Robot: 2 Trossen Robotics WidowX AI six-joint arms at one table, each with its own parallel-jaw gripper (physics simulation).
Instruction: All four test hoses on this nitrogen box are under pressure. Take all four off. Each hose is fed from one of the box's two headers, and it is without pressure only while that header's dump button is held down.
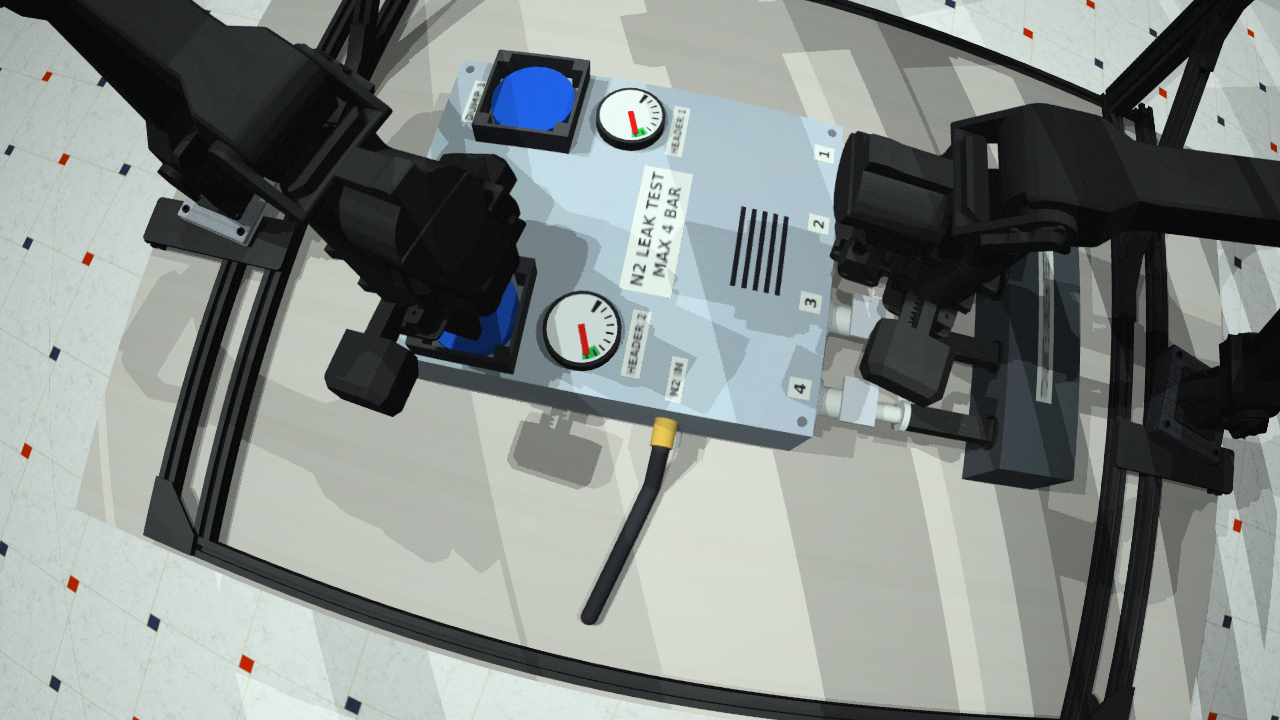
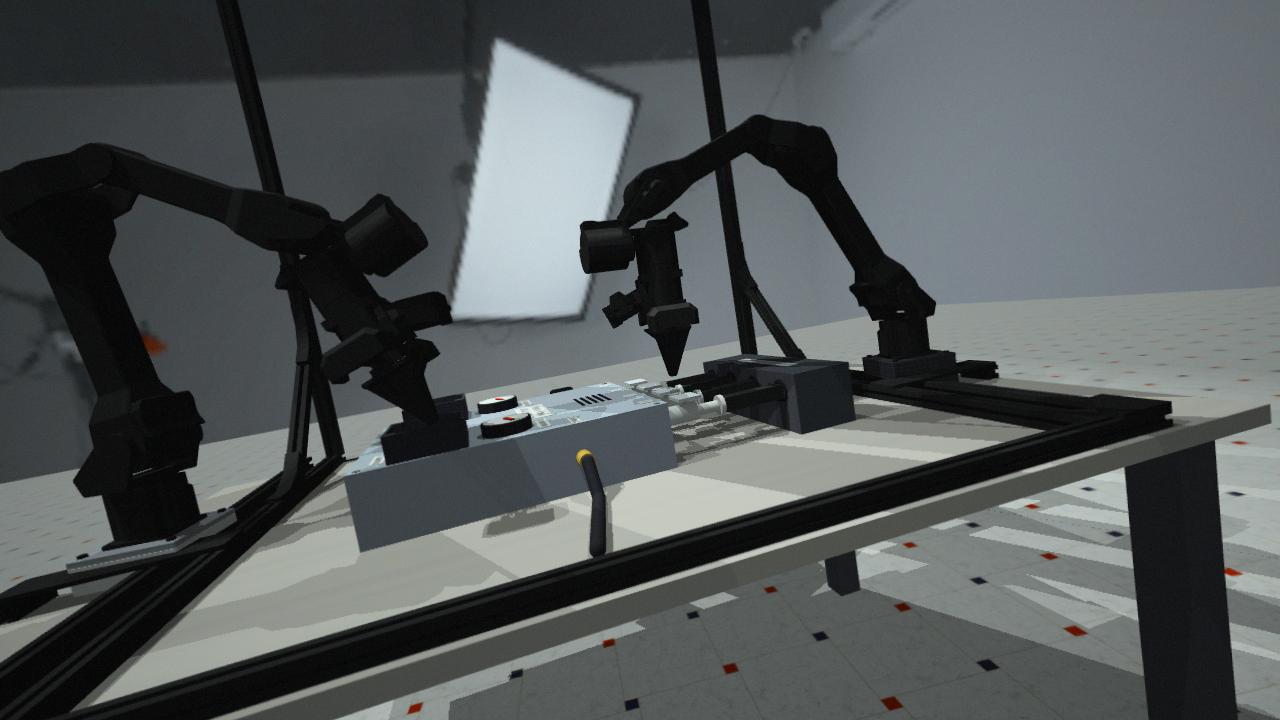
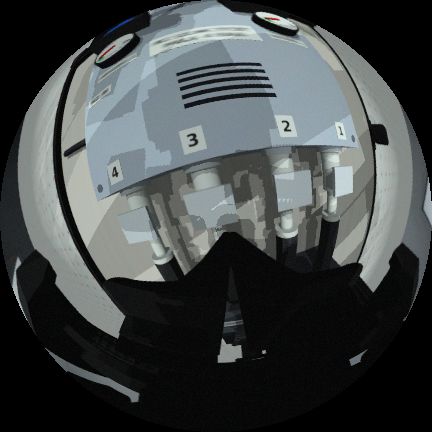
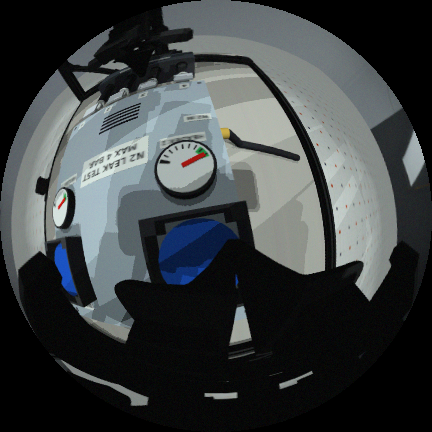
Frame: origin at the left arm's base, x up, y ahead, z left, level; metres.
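Seen in the pictures: left gripper, between the fingertips: [image 1: 895, 306] [image 2: 673, 375] [image 3: 228, 237] [image 4: 142, 75]; right gripper, between the fingertips: [image 1: 474, 335] [image 2: 434, 422] [image 4: 232, 244]; left arm's base, origin of its link: [image 1: 1197, 403] [image 2: 906, 354] [image 4: 161, 52]; right arm's base, origin of its link: [image 1: 232, 184] [image 2: 158, 532].
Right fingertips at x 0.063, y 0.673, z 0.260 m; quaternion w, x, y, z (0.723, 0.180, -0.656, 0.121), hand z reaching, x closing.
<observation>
Offsets run from my right fingertips to a thing's top centre. "spot": to the spot under its first point.
The grey nitrogen box [image 1: 723, 157] [image 2: 495, 479] [image 3: 225, 120] [image 4: 104, 225] lies on the table. My right gripper [image 1: 462, 325] [image 2: 419, 407] [image 4: 232, 244] is shut and empty, with its tip down on the near blue dump button @[dy +0.017, dx -0.015, dz -0.021 m] [image 1: 495, 332] [image 4: 189, 245]. The gauge beside it @[spot: dy -0.068, dx -0.015, dz -0.040 m] [image 1: 583, 330] [image 4: 185, 169] points at the green mark. The far button @[dy +0.063, dx -0.015, dz -0.206 m] [image 1: 532, 99] is bare; its gauge @[dy -0.025, dx -0.015, dz -0.219 m] [image 1: 630, 117] also points at green. My left gripper [image 1: 855, 270] [image 2: 672, 370] [image 3: 228, 237] is shut and empty, hanging above hose 3's coupling @[spot: dy -0.257, dx -0.034, dz -0.151 m] [image 3: 207, 197] [image 1: 845, 317]. Hoses 4 @[spot: dy -0.281, dx -0.034, dz -0.088 m] [image 3: 137, 225] [image 1: 859, 403], 2 [image 3: 292, 187] and 1 @[spot: dy -0.235, dx -0.034, dz -0.278 m] [image 3: 338, 181] sit plugged in.
A black supply hose with a yellow end @[spot: dy -0.160, dx -0.097, dz +0.073 m] [image 1: 630, 529] [image 2: 595, 500] [image 4: 261, 146] leaves the box's front side. The four test hoses run into a dark block @[spot: dy -0.425, dx -0.056, dz -0.086 m] [image 2: 795, 393] behind the box. A black rail [image 2: 709, 529] edges the table.
</observation>
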